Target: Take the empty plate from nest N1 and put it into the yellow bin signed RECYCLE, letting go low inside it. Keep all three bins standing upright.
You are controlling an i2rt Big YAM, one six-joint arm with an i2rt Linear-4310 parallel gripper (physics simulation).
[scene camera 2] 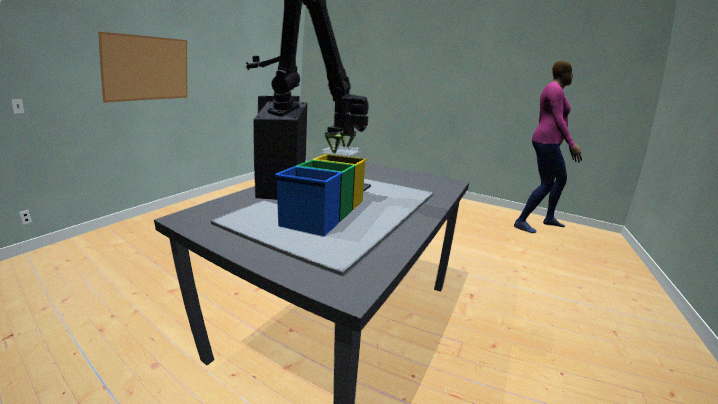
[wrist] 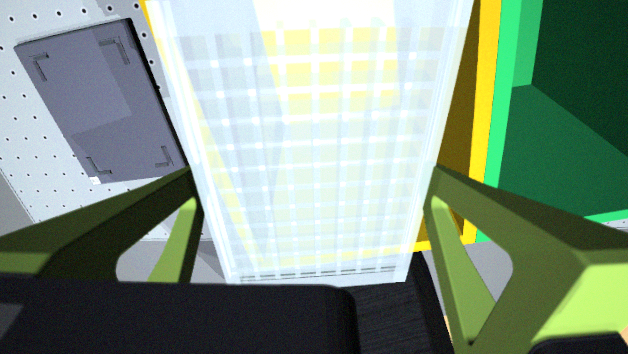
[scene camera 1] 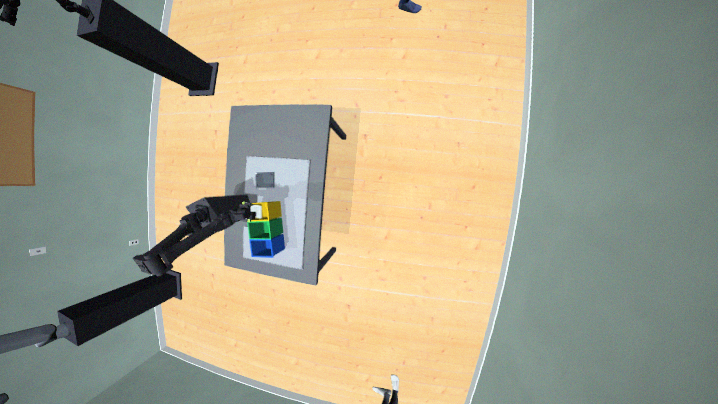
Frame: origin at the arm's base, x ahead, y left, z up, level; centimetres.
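Seen in the pictures: gripper, between the fingertips: (scene camera 2: pixel 340 151) (wrist: pixel 313 175) (scene camera 1: pixel 253 210); arm's base, origin of its link: (scene camera 2: pixel 283 109) (scene camera 1: pixel 203 213).
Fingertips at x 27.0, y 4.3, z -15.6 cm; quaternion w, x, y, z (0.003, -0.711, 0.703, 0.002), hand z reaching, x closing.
Offsets run from my fingertips to a thing's middle. Level surfaces: height alone.
My gripper (scene camera 1: pixel 249 211) (scene camera 2: pixel 340 145) (wrist: pixel 313 175) points down and is shut on the long edges of the clear plate {dx +0.4, dy -0.1, dz +0.4 cm} (scene camera 1: pixel 256 211) (scene camera 2: pixel 347 150) (wrist: pixel 310 145). The plate is roughly level, a little above the rim of the upright yellow bin {dx +1.0, dy -1.2, dz -11.7 cm} (scene camera 1: pixel 274 211) (scene camera 2: pixel 359 183) (wrist: pixel 485 100). In the wrist view it covers most of the opening. The bin's left rim shows through the plate and runs at a slight angle under its left edge; the right rim lies outside its right edge. The RECYCLE sign and N1 label cannot be read.
The green bin {dx +3.5, dy -13.9, dz -11.7 cm} (scene camera 1: pixel 277 228) (scene camera 2: pixel 347 193) (wrist: pixel 565 130) and blue bin {dx +6.1, dy -26.7, dz -11.7 cm} (scene camera 1: pixel 278 246) (scene camera 2: pixel 306 207) stand upright in a row beside the yellow one. A grey nest {dx -6.7, dy +20.9, dz -20.0 cm} (scene camera 1: pixel 265 179) (wrist: pixel 100 100) lies on the pale mat {dz -20.7 cm} (scene camera 1: pixel 296 170) (scene camera 2: pixel 321 256). A person (scene camera 2: pixel 554 120) stands beyond the table.
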